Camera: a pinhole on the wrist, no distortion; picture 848 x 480 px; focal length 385.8 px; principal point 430.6 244.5 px. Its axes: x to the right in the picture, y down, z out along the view. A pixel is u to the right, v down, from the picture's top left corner.
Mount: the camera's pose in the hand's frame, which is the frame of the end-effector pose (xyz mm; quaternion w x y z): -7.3 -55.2 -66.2 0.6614 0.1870 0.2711 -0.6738
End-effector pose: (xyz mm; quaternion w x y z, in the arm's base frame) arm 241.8 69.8 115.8 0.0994 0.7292 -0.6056 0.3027
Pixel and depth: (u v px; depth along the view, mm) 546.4 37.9 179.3
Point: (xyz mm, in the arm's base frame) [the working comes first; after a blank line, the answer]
In the camera's frame: 53.8 -96.0 179.3

449.3 165.8 71.7
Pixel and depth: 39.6 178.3 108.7
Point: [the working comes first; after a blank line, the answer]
In the camera's frame: -110.2 -18.7 108.7

302.7 40.0 48.6
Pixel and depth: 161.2 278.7 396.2
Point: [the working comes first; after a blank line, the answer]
In the camera's frame: -276.7 35.1 396.2

454.3 -190.0 -144.8
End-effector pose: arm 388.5 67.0 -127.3 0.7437 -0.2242 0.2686 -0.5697
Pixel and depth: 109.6 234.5 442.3
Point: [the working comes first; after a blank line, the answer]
In the camera's frame: -368.0 -11.5 442.3

704.1 24.8 270.8
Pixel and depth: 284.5 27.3 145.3
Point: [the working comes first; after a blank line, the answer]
In the camera's frame: -55.0 -81.8 145.3

359.0 111.5 17.0
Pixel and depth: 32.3 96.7 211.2
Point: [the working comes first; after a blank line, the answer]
In the camera's frame: -218.0 -80.9 211.2

525.7 121.5 72.1
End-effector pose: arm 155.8 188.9 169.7 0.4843 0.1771 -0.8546 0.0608
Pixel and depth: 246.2 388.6 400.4
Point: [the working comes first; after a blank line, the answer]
In the camera's frame: -191.4 149.6 400.4

-161.8 -89.8 143.5
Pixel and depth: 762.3 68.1 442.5
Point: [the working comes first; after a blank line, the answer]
In the camera's frame: 380.4 -202.3 442.5

411.3 -373.6 -65.1
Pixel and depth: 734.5 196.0 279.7
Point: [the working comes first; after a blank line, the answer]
In the camera's frame: 220.3 -35.2 279.7

294.4 -184.6 110.0
